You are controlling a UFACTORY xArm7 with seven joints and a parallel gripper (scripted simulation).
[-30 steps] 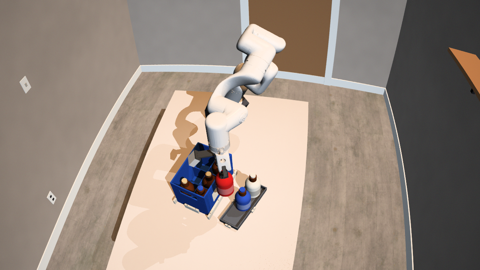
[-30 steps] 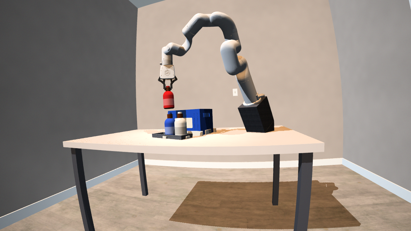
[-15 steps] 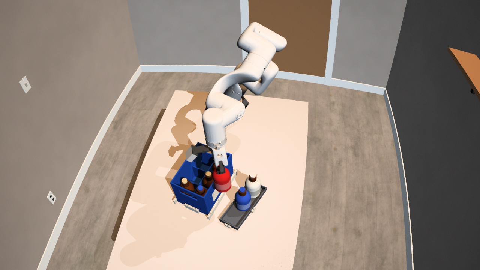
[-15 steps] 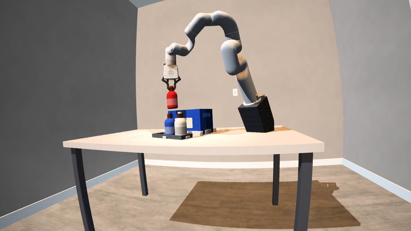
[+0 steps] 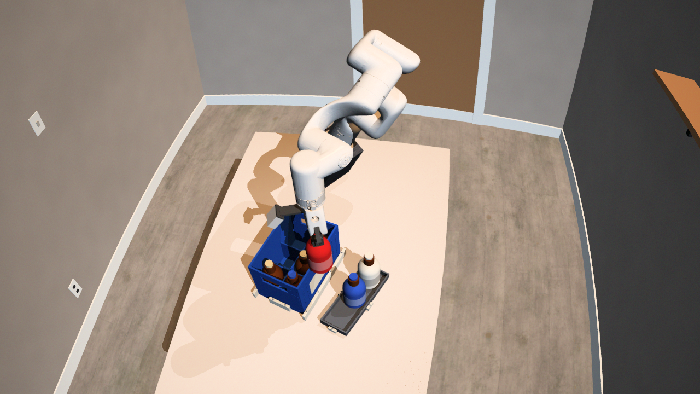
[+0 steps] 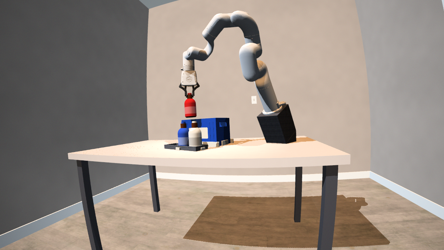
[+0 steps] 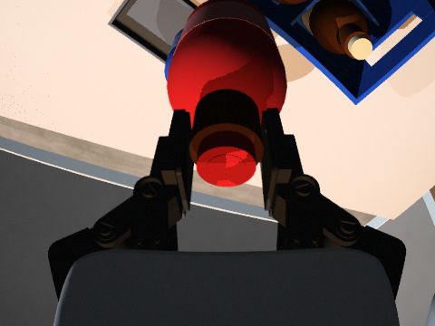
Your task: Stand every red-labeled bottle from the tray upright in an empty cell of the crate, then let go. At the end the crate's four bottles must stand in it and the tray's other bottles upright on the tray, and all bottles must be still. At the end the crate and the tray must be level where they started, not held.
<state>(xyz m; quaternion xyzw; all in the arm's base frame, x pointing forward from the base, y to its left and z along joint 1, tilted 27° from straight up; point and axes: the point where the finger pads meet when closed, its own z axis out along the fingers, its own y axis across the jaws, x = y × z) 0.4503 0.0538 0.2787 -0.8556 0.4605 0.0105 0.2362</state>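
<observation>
My gripper is now 70 mm above the red-labeled bottle. The rest, counted from my hand: white-labeled bottle (100 mm behind, 110 mm to the left, 250 mm below); then blue-labeled bottle (20 mm behind, 100 mm to the left, 250 mm below); then blue crate (40 mm behind, 120 mm to the right, 250 mm below).
</observation>
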